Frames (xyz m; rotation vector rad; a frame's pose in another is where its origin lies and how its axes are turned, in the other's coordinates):
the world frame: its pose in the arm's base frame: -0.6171 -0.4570 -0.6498 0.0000 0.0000 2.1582
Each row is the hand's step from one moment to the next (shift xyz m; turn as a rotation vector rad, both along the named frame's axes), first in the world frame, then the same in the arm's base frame.
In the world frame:
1: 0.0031 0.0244 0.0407 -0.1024 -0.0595 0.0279
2: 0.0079 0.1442 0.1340 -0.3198 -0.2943 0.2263
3: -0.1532 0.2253 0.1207 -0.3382 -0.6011 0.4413
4: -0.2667 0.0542 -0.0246 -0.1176 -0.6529 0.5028
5: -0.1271 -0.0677 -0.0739 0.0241 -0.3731 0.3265
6: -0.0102 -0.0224 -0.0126 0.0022 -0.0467 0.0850
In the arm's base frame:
1: -0.0220 -0.0109 0.0407 0.1063 -0.0523 0.0279
2: -0.1244 -0.0733 0.1340 0.4222 -0.1031 0.2263
3: -0.1026 -0.2524 0.1207 0.6878 0.0516 0.4413
4: 0.1027 -0.2520 -0.0246 0.6086 0.2640 0.5028
5: 0.1268 -0.0683 -0.0739 0.2972 0.2268 0.3265
6: 0.0243 0.0039 -0.0126 0.0377 0.0277 0.0850

